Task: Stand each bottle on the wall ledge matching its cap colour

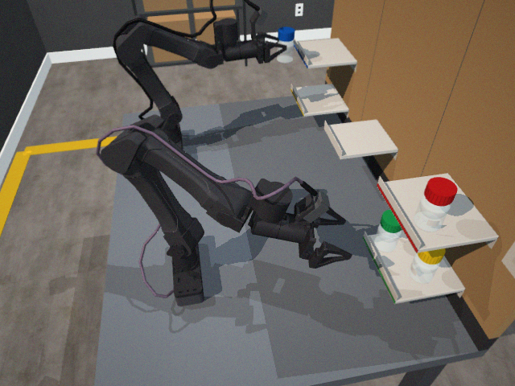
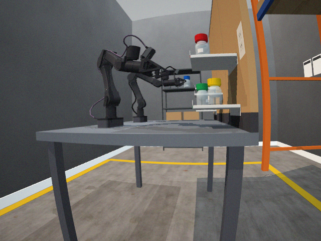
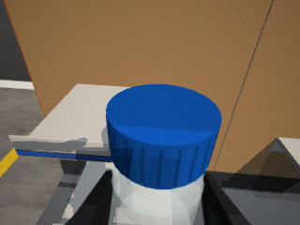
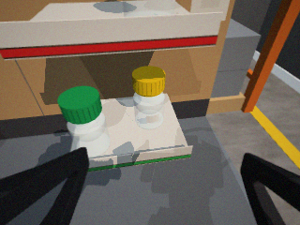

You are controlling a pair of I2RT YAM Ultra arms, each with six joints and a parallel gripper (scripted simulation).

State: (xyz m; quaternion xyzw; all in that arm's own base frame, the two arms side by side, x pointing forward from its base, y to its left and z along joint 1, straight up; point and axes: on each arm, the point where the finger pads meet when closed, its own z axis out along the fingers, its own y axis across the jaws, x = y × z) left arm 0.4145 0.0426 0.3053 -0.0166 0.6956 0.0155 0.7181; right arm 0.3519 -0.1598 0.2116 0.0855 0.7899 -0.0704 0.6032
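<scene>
The yellow-capped bottle lies 210 mm ahead of my right hand, 30 mm to the right of it and 110 mm below it. From my right hand the other things lie so: green-capped bottle 170 mm ahead, 70 mm to the left, 110 mm below; then brown wall 330 mm ahead, 390 mm to the left, 200 mm above; then red-capped bottle 170 mm ahead, 30 mm to the right, 80 mm above.
</scene>
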